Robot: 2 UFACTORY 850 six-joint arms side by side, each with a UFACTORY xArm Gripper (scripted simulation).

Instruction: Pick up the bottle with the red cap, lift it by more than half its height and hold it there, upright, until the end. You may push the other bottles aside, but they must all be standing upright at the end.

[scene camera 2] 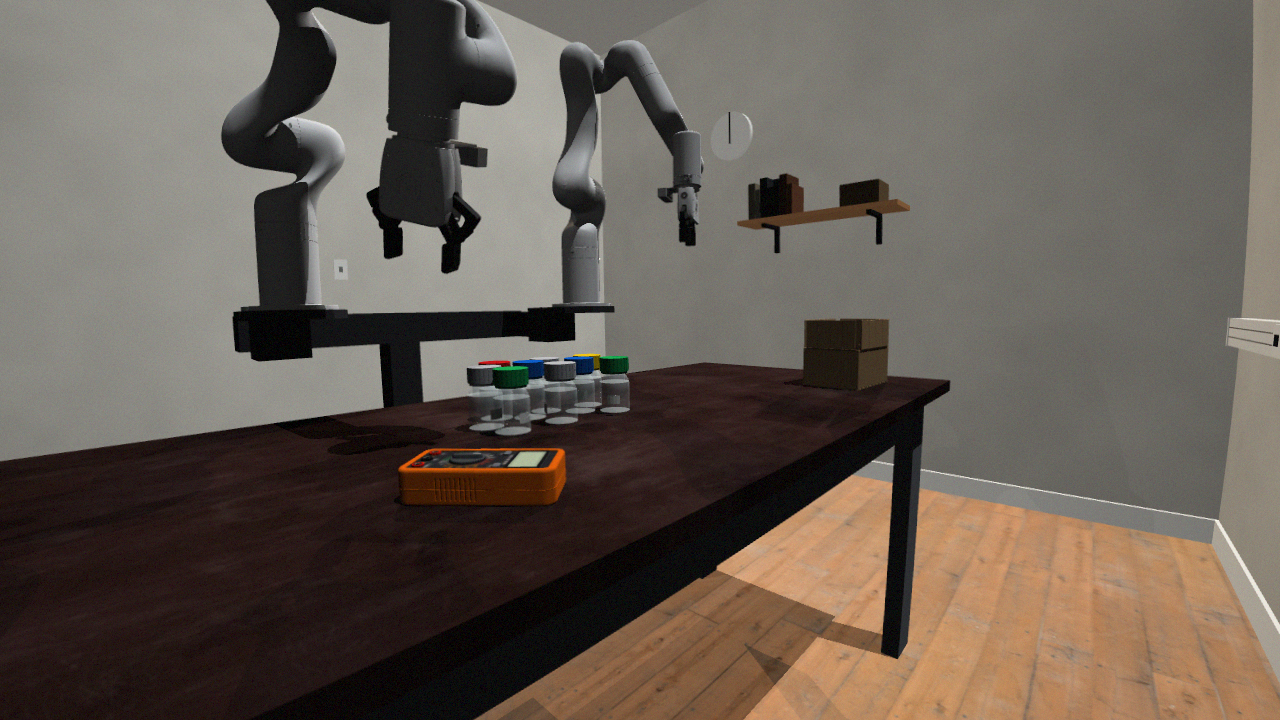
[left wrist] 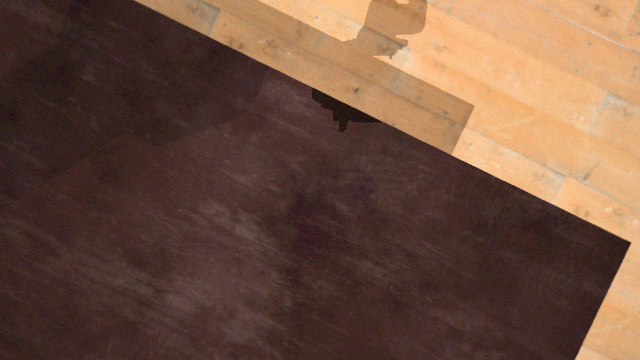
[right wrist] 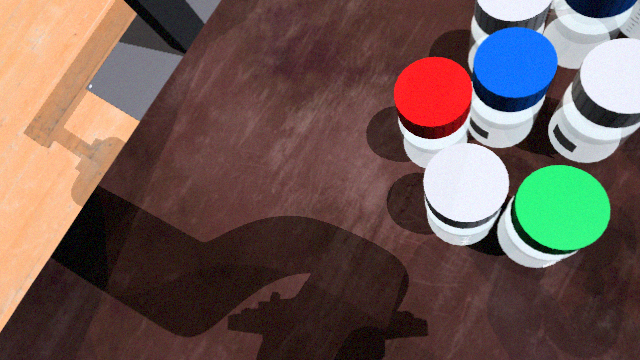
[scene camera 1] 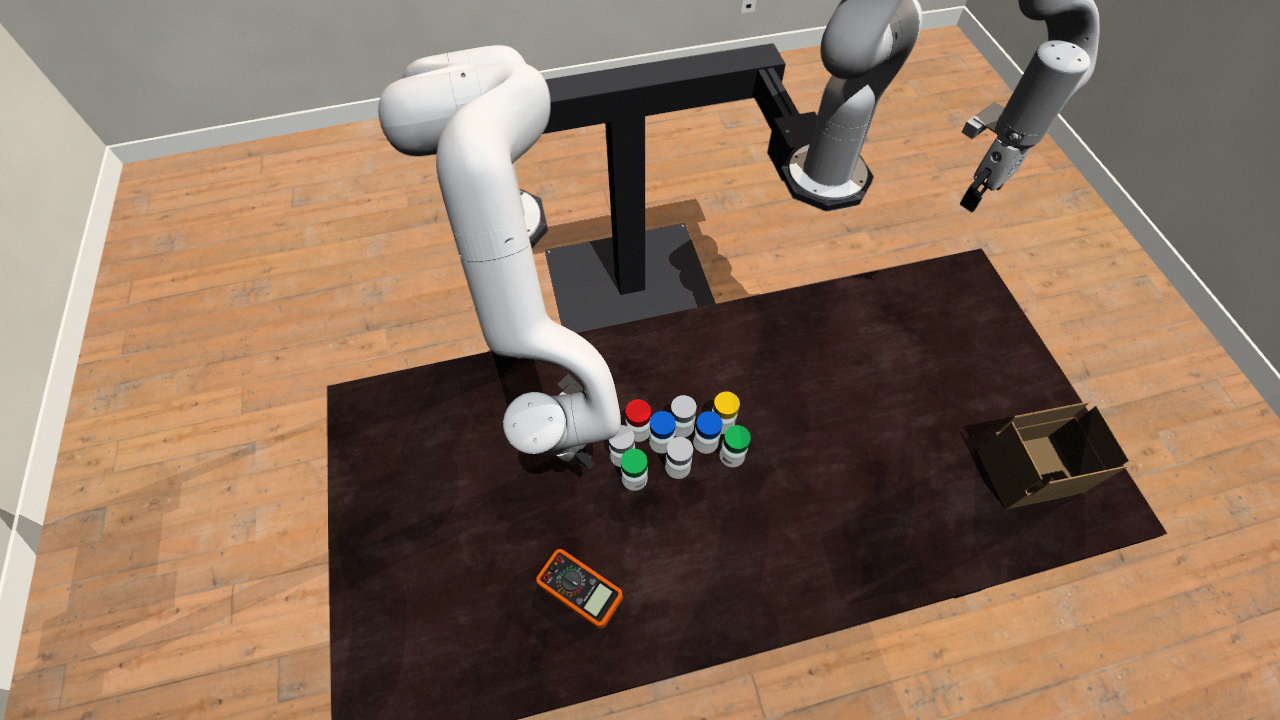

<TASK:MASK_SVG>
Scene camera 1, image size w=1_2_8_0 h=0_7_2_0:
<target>my left gripper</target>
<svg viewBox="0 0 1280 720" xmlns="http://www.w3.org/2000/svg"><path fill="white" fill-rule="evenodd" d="M1036 144L1029 146L1019 145L999 133L974 174L975 181L967 189L960 205L968 211L974 212L984 192L987 189L991 191L1000 190L1003 184L1020 169L1030 149Z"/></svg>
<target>cardboard box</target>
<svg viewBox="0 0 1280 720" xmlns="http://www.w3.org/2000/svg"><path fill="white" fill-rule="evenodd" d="M1097 405L1079 418L1078 421L1073 416L1090 402L1014 416L999 430L1002 431L1001 433L996 432L977 449L1005 510L1084 493L1128 467L1120 467L1130 460Z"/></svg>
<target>red-capped bottle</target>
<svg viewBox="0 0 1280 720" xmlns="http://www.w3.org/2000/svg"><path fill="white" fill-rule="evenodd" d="M637 399L631 401L626 406L626 426L632 429L635 442L642 442L649 437L651 408L646 401Z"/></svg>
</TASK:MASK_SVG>
